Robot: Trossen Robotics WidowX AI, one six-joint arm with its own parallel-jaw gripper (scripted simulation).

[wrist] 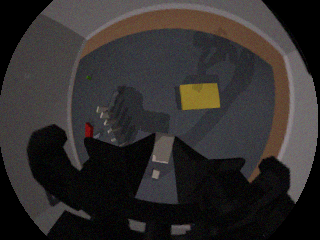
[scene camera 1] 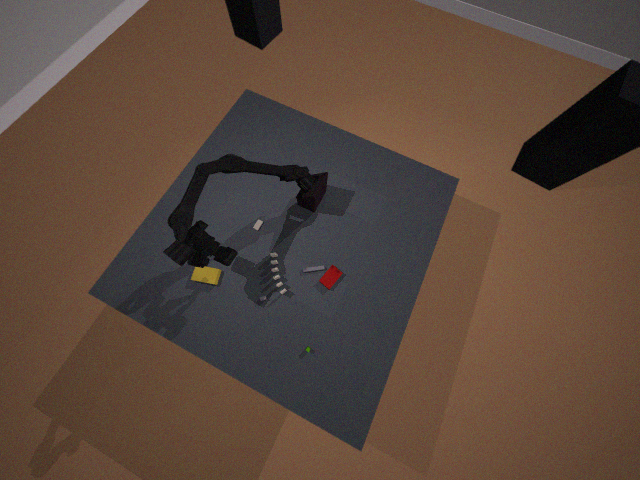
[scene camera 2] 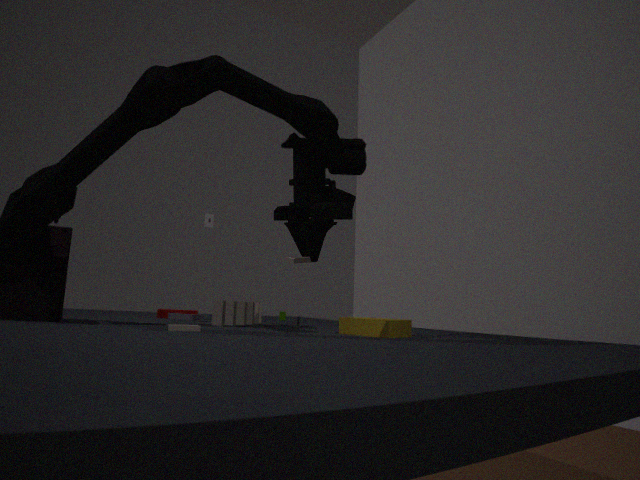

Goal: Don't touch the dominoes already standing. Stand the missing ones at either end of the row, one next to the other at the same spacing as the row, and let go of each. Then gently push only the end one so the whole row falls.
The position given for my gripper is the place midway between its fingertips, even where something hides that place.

My gripper (scene camera 2: pixel 310 261) holds a pale domino.
My gripper shows as well in the wrist view (wrist: pixel 164 137) and in scene camera 1 (scene camera 1: pixel 221 257).
